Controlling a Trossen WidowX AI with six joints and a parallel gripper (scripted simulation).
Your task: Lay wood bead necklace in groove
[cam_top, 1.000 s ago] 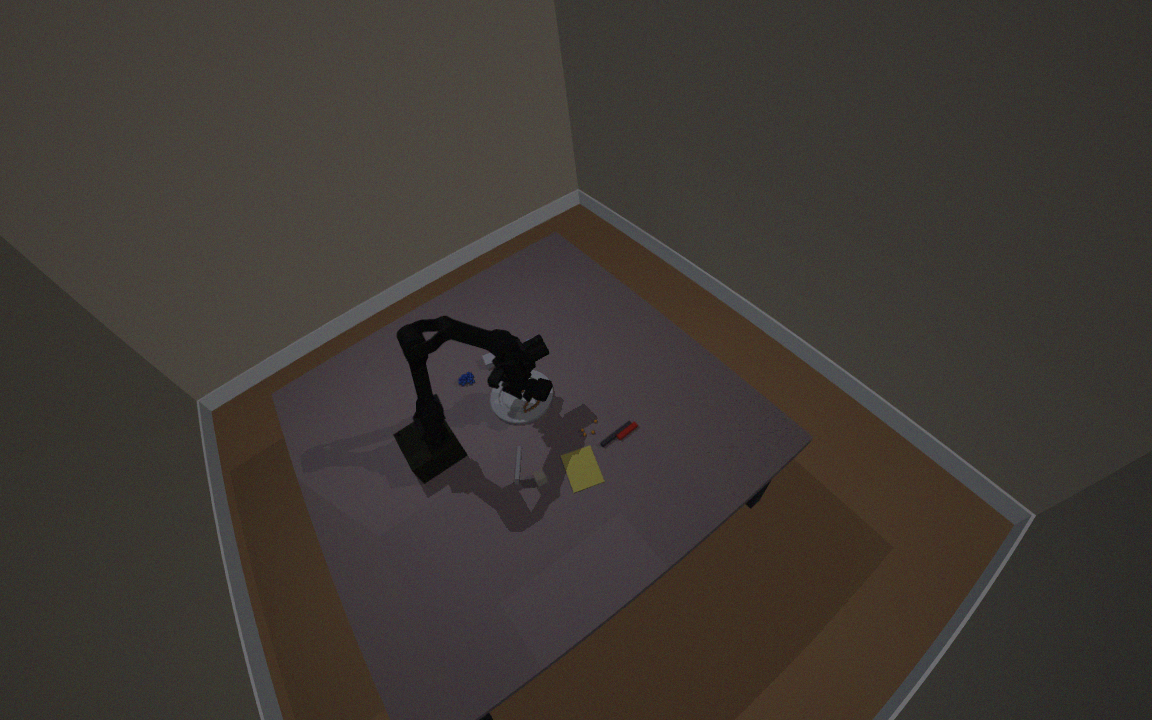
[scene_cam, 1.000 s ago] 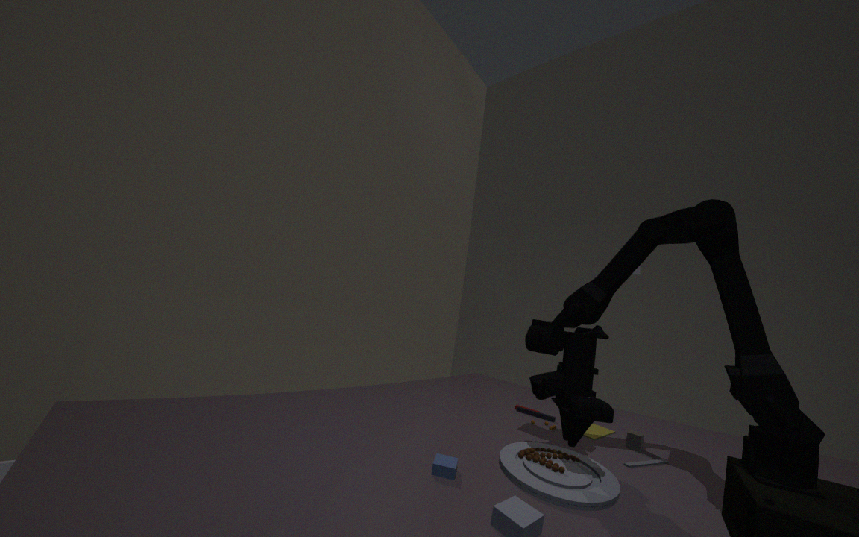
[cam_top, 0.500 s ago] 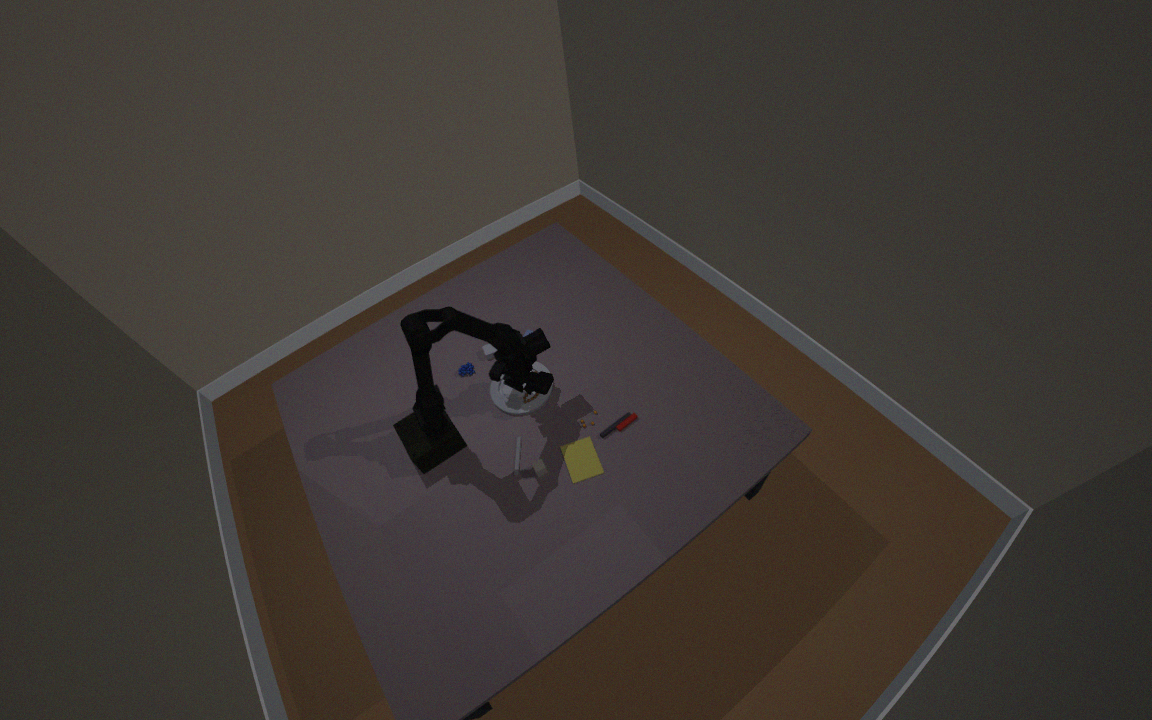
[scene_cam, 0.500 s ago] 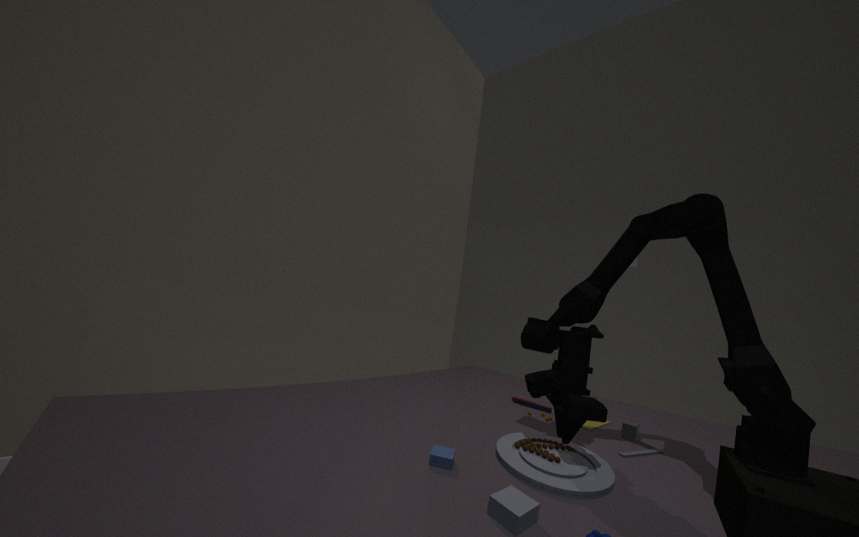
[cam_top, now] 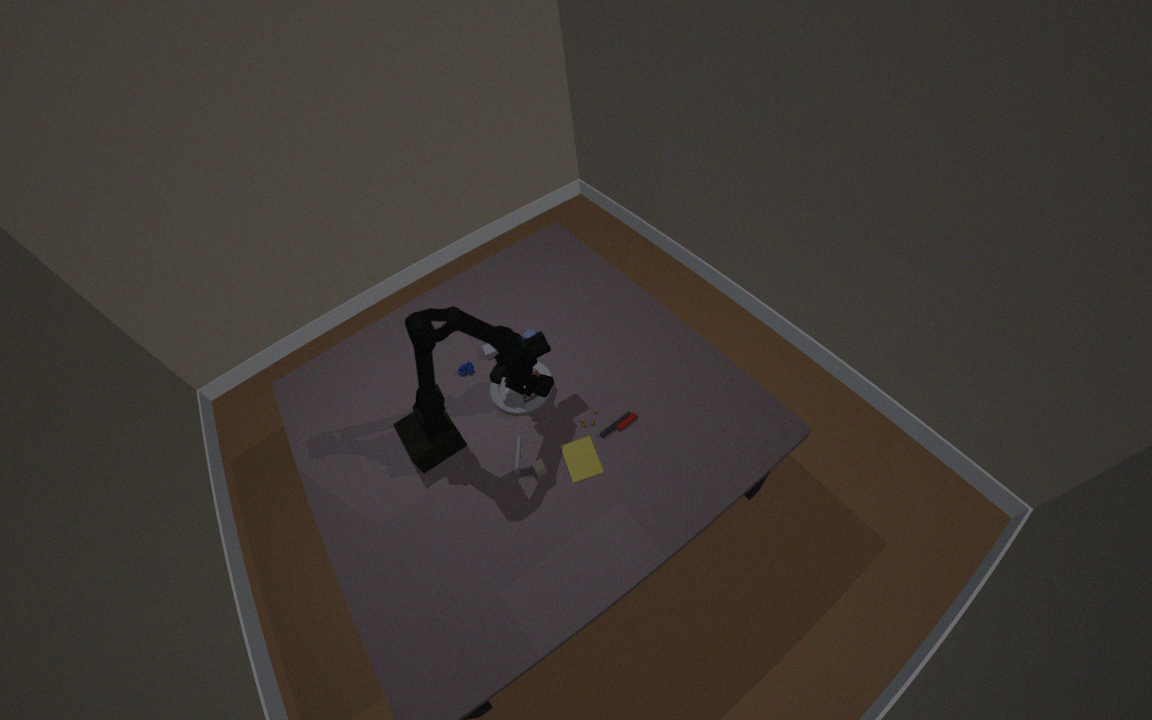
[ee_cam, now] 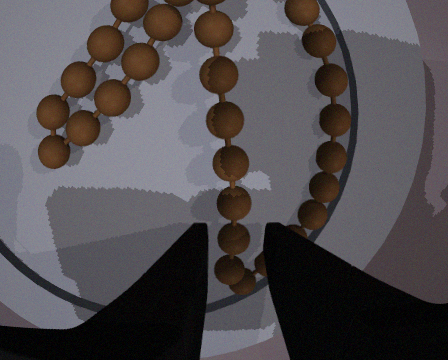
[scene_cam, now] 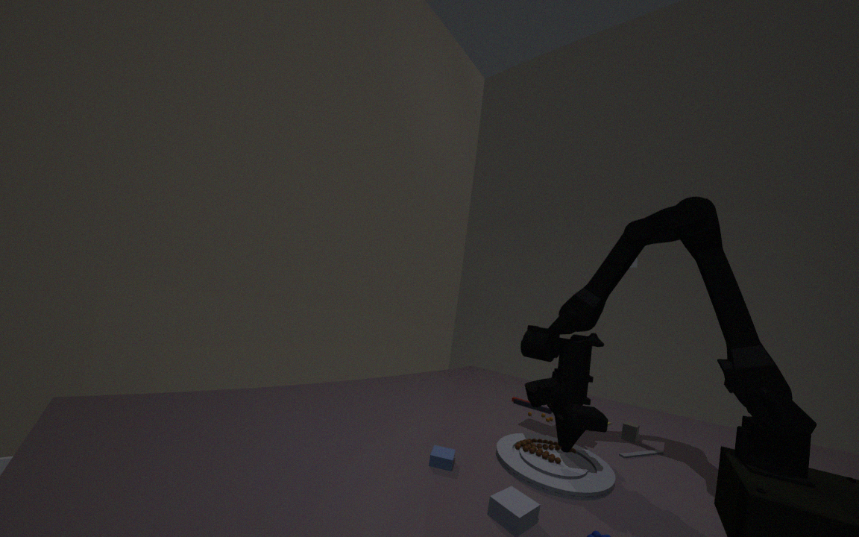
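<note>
Now: the round bead board 40 mm to the left of my gripper tip, 10 mm below it and 10 mm ahead of it. Round my gripper tip: grey block (230 mm to the left, 20 mm ahead); then blue block (190 mm to the left, 160 mm ahead, 10 mm below); then thin stick (140 mm to the right, 140 mm behind, 10 mm below).
</note>
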